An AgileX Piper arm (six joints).
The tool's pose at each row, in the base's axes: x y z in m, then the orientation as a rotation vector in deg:
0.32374 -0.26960 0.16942 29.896 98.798 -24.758
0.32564 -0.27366 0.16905 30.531 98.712 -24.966
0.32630 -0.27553 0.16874 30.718 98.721 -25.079
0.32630 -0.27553 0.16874 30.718 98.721 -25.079
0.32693 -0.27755 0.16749 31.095 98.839 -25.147
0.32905 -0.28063 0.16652 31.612 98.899 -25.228
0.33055 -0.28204 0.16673 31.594 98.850 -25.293
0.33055 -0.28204 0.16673 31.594 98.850 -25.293
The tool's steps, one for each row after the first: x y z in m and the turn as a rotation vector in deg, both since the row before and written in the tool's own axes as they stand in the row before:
-0.00042 -0.00230 0.00384 0.497 0.084 0.300
-0.00003 -0.00116 0.00163 0.180 0.052 0.050
0.00000 0.00000 0.00000 0.000 0.000 0.000
0.00087 -0.00130 0.00190 0.252 0.214 0.156
0.00020 -0.00130 0.00363 0.340 0.201 0.251
-0.00065 -0.00028 0.00194 0.035 -0.057 -0.031
0.00000 0.00000 0.00000 0.000 0.000 0.000

